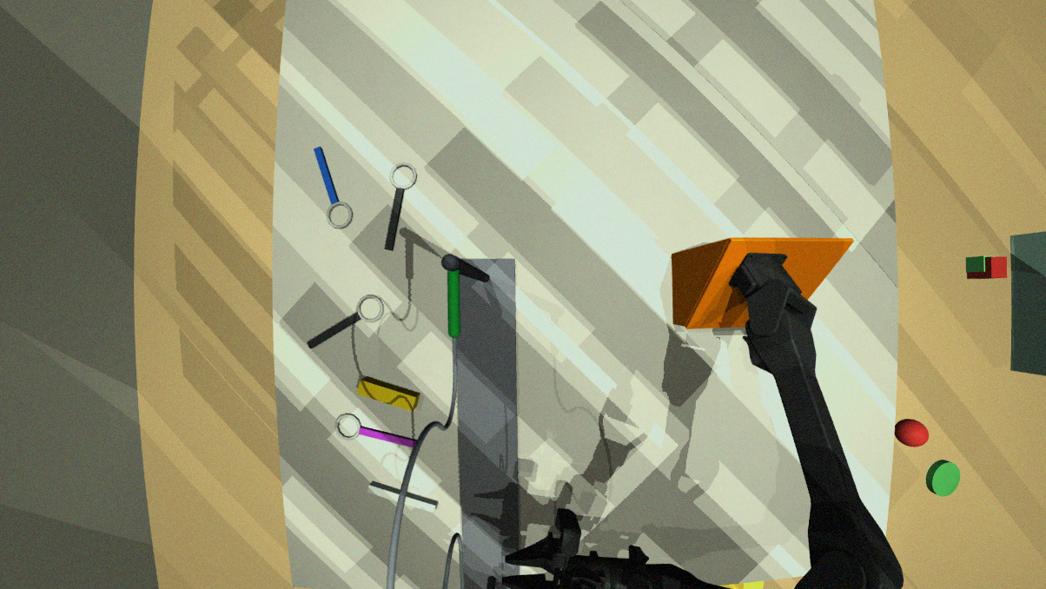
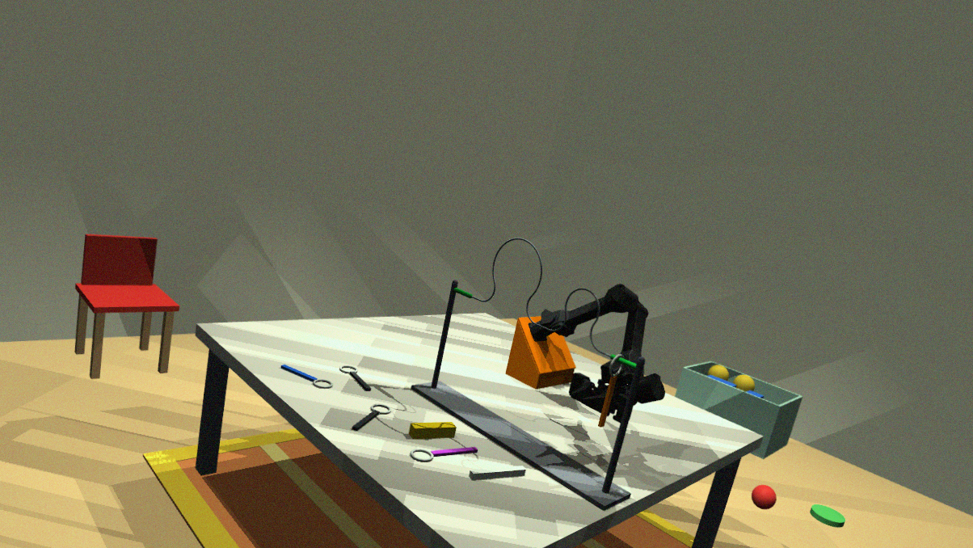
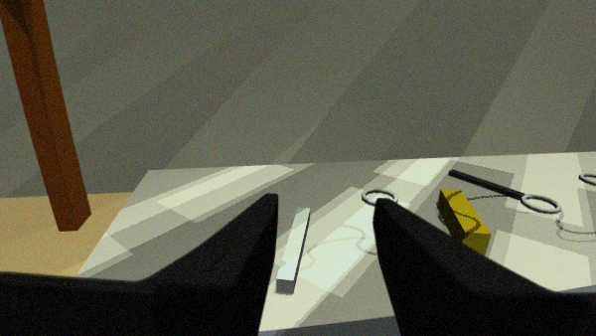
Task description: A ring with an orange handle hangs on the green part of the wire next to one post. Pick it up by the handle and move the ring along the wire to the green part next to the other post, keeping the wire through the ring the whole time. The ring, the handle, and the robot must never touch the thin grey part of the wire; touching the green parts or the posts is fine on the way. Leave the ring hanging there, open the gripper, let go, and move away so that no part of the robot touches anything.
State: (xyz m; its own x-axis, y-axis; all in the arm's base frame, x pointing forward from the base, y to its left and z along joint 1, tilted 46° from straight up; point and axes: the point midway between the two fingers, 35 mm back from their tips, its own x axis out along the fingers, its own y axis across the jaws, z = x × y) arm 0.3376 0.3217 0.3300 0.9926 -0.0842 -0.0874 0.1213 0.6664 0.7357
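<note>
Now: the ring with orange handle 3 cm ahead of my gripper tip, 10 cm to the left of it and 8 cm above it. Also, from my gripper tip: ring with black handle (22 cm ahead, 60 cm to the right, 16 cm below); ring with purple handle (27 cm ahead, 14 cm to the right, 16 cm below); yellow block (23 cm ahead, 22 cm to the right, 15 cm below).
</note>
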